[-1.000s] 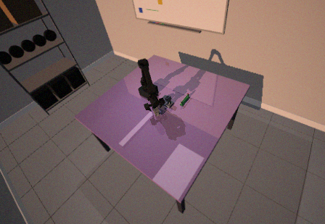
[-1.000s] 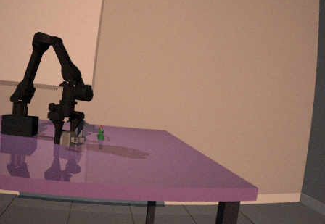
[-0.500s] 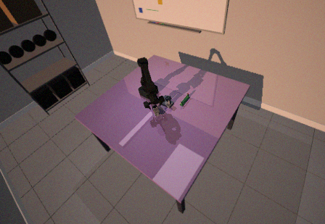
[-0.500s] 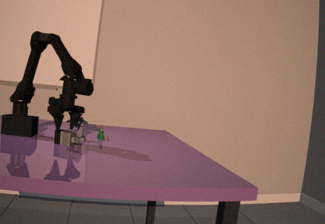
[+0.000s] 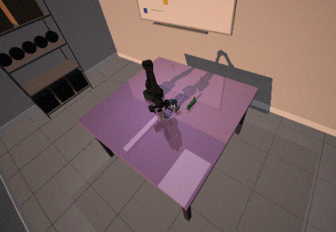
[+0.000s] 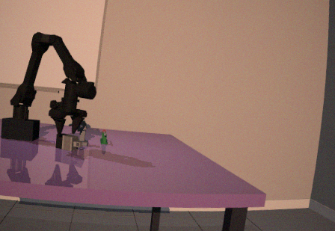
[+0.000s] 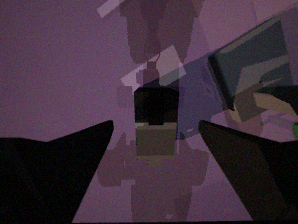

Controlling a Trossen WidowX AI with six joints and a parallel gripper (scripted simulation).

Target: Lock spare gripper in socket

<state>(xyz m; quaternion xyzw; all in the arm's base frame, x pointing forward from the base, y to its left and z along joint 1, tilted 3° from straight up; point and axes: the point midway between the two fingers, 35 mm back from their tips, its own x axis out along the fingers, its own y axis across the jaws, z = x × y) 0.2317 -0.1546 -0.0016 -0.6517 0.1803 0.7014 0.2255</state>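
My gripper tip is now 2 cm short of the spare gripper, 1 cm to the left of it and 3 cm above it. Round my gripper tip: green rest (17 cm ahead, 25 cm to the left, 4 cm below); then grey mount (4 cm ahead, 14 cm to the left, 1 cm below).
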